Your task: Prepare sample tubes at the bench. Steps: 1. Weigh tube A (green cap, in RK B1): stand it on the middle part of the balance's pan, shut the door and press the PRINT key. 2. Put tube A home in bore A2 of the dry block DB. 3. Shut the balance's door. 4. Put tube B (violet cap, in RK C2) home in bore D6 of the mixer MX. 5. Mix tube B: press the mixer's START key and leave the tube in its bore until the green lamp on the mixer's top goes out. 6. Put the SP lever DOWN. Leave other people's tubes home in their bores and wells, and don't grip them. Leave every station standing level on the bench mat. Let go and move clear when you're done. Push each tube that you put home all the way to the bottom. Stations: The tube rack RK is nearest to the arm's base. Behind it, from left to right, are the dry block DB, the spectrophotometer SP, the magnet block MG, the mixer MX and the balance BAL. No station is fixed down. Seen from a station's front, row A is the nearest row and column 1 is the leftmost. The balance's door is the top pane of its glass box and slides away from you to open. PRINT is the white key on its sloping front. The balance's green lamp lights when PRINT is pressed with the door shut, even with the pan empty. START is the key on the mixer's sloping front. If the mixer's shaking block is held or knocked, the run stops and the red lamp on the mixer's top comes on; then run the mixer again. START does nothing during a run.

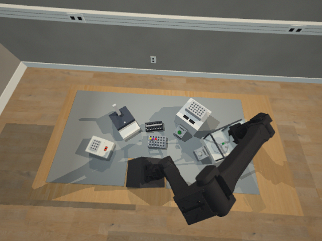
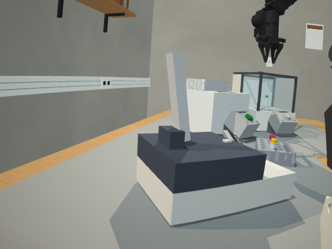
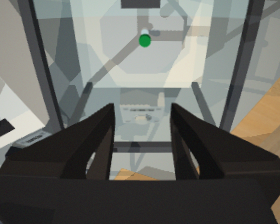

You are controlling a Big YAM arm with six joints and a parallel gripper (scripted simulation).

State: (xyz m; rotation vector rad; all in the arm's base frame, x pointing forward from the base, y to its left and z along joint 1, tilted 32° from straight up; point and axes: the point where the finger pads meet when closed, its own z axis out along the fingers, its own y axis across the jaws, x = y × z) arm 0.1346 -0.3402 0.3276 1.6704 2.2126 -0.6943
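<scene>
My hand is 8 cm to the left of the balance door, 5 cm above it and 3 cm short of it. Round my hand: eight-sided pan 19 cm below; then print key 20 cm below, 14 cm to the left, 4 cm behind; then mixer block 24 cm ahead, 13 cm to the left, 11 cm below.
</scene>
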